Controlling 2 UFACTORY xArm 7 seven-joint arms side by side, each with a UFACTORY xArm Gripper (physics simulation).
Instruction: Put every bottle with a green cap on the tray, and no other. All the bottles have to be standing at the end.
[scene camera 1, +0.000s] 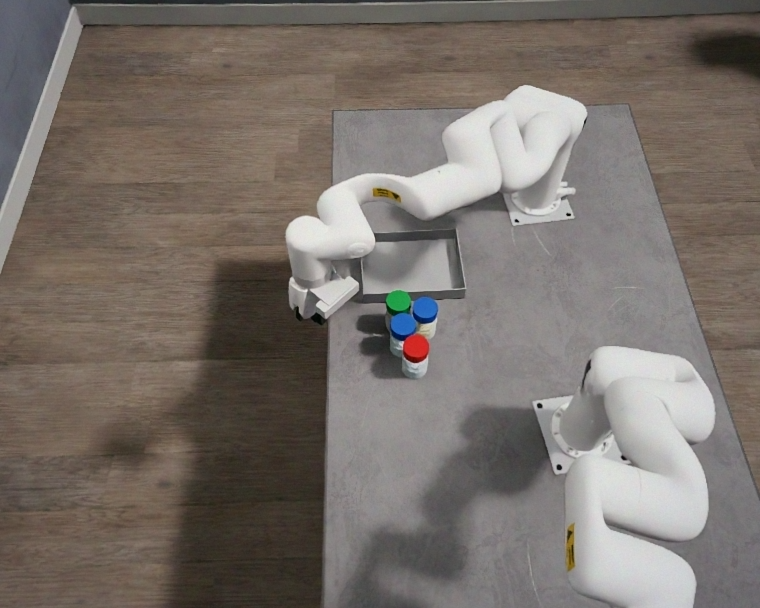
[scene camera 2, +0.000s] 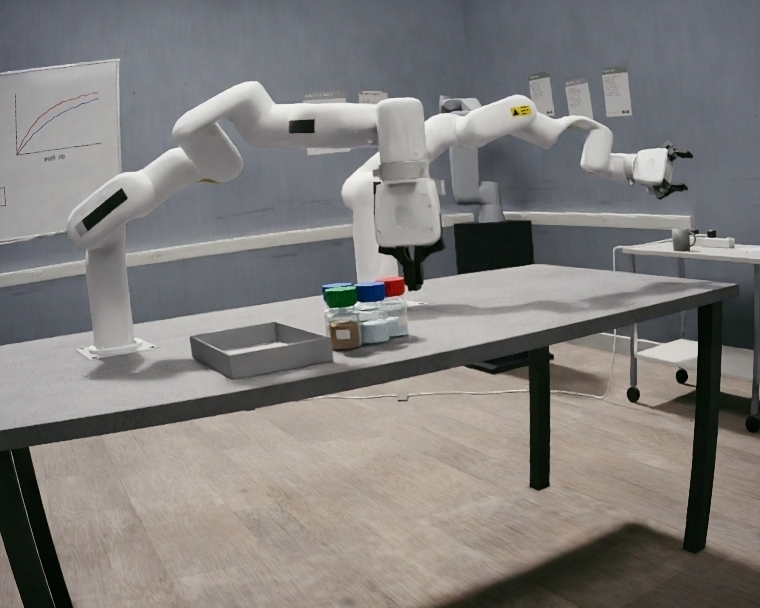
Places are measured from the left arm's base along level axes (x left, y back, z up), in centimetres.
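Where they show: left gripper, between the fingertips: (scene camera 2: 688, 170); right gripper, between the fingertips: (scene camera 1: 319, 319) (scene camera 2: 414, 290); left arm's base, origin of its link: (scene camera 1: 580, 431); right arm's base, origin of its link: (scene camera 1: 535, 198) (scene camera 2: 115, 348).
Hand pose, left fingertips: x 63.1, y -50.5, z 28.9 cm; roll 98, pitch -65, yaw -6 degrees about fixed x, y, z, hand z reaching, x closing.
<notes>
Each offset is from my left fingertips to the centre of the thing. Level surfaces: height alone.
A bottle with a green cap @(dx -94.5, dy +17.2, dz -23.7 cm) (scene camera 1: 398, 302) (scene camera 2: 341, 296) and brown contents stands on the table beside the tray @(dx -109.3, dy +23.0, dz -26.9 cm) (scene camera 1: 415, 296) (scene camera 2: 282, 362), outside it. Two blue-capped bottles stand close by: one blue cap @(dx -88.5, dy +17.1, dz -19.7 cm) (scene camera 1: 403, 326) (scene camera 2: 369, 292) and another blue cap @(dx -91.8, dy +22.6, dz -19.7 cm) (scene camera 1: 425, 310) (scene camera 2: 335, 286). A bottle with a red cap @(dx -82.8, dy +18.9, dz -23.7 cm) (scene camera 1: 415, 348) (scene camera 2: 391, 286) stands at the end of the group. The tray is empty where its inside shows. My right gripper (scene camera 1: 309, 316) (scene camera 2: 413, 284) is shut and empty, above and apart from the bottles. My left gripper (scene camera 2: 687, 171) is open and empty, held high.
The right arm reaches over part of the tray in scene camera 1. The left arm's base (scene camera 1: 579, 431) stands on the table @(dz -28.9 cm) (scene camera 1: 392, 475) (scene camera 2: 507, 297). A white cart (scene camera 2: 697, 252) with a mug (scene camera 2: 682, 240) stands beyond the table at the right of scene camera 2.
</notes>
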